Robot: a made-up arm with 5 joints.
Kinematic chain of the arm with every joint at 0, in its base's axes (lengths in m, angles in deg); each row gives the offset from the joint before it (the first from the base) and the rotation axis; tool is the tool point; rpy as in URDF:
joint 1: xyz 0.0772 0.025 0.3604 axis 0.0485 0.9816 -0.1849
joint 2: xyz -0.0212 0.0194 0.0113 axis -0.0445 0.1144 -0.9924
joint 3: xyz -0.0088 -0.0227 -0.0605 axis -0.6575 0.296 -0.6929
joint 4: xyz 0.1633 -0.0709 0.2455 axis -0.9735 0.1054 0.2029
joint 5: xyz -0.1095 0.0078 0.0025 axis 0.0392 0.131 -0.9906
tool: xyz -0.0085 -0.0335 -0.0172 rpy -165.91 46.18 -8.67
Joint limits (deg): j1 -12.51..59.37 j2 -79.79..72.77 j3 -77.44..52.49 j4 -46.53..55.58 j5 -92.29..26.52
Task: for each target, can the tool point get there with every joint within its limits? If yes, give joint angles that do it. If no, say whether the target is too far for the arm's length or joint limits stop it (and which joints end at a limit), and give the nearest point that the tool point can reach.
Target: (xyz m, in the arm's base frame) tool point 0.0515 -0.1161 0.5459
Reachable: yes | joints 7.67 30.85 -14.01 16.35 -15.28
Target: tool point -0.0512 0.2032 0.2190
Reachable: no: joint limits stop it (at a limit: joint 1, joint 2, joint 3, joint 4, joint 5) | nearest point 0.0006 0.1102 0.5113 | short by 0.311 m
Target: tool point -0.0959 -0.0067 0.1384
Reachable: no: joint limits stop it (at a limit: joint 1, joint 2, joint 3, joint 5) | nearest point -0.1150 -0.1063 0.4073 | short by 0.287 m
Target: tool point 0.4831 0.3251 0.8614
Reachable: no: too far | nearest point 0.2704 0.1319 0.5421 | short by 0.430 m
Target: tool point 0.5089 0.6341 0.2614
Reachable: no: too far | nearest point 0.3478 0.0959 0.3575 | short by 0.570 m
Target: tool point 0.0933 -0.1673 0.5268
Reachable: yes | joints 46.00 48.54 -54.81 34.35 -66.28
